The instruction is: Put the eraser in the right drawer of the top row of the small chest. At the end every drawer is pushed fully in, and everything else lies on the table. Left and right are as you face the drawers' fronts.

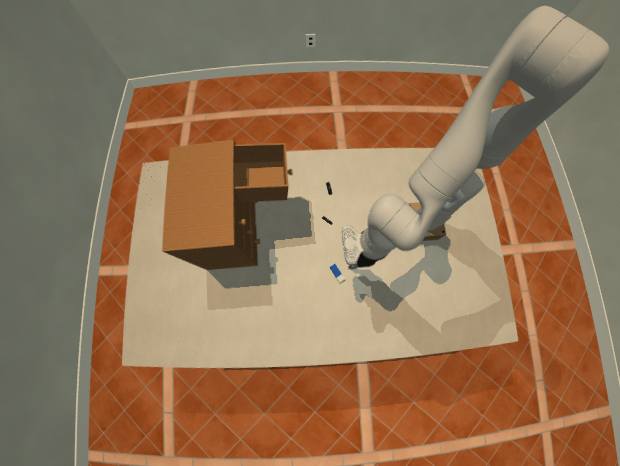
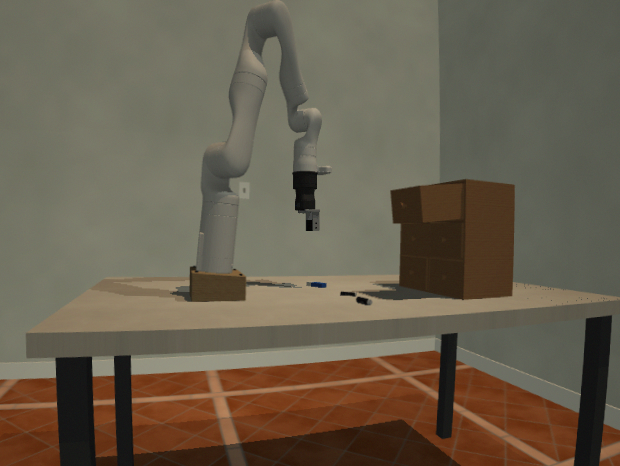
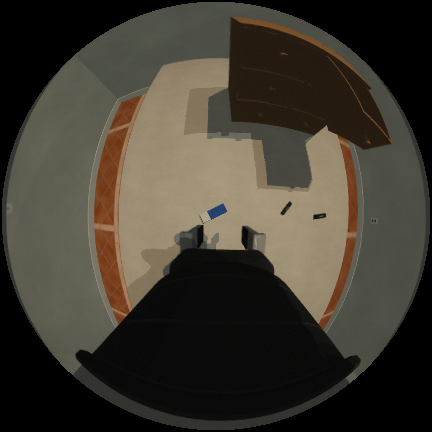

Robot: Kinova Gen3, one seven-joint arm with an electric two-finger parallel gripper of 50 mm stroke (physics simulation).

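Frame: origin at the arm's base, x left, y up, z ahead, level; centimetres.
Seen in the pictures: gripper, fingertip midpoint: [image 2: 312, 230] [image 3: 222, 233]; arm's base, link origin: [image 2: 214, 270].
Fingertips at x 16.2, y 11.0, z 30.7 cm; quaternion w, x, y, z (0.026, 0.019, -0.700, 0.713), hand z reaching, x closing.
Offsets run from my fingertips to a thing's top centre. "*": to the spot under its first point. Level surfaces: height alone.
The eraser {dx +2.2, dy -16.5, dz +2.4 cm} [image 1: 336, 271] [image 2: 317, 284] [image 3: 215, 213], blue with a white end, lies flat on the table {dy -17.8 cm} [image 1: 175, 330] [image 2: 280, 323]. My gripper [image 1: 352, 266] [image 2: 310, 228] [image 3: 222, 233] is open and empty, pointing down, high above the table near the eraser. The small wooden chest {dx -14.9, dy +14.7, dz +41.6 cm} [image 1: 200, 195] [image 2: 488, 240] [image 3: 280, 80] stands with its fronts towards the arm's base. Its top right drawer {* dx -24.9, dy +3.5, dz +25.8 cm} [image 1: 265, 176] [image 2: 406, 205] is pulled far out, and the part of its inside that shows is empty. The other drawers look pushed in.
Two small black cylindrical things lie on the table: one {dx -30.7, dy -16.4, dz +4.5 cm} [image 1: 328, 188] [image 2: 363, 300] [image 3: 319, 216] farther from the eraser, the other {dx -17.6, dy -16.8, dz +5.6 cm} [image 1: 327, 219] [image 2: 347, 293] [image 3: 286, 208] nearer it. The arm's wooden base block [image 2: 218, 288] stands across from the chest.
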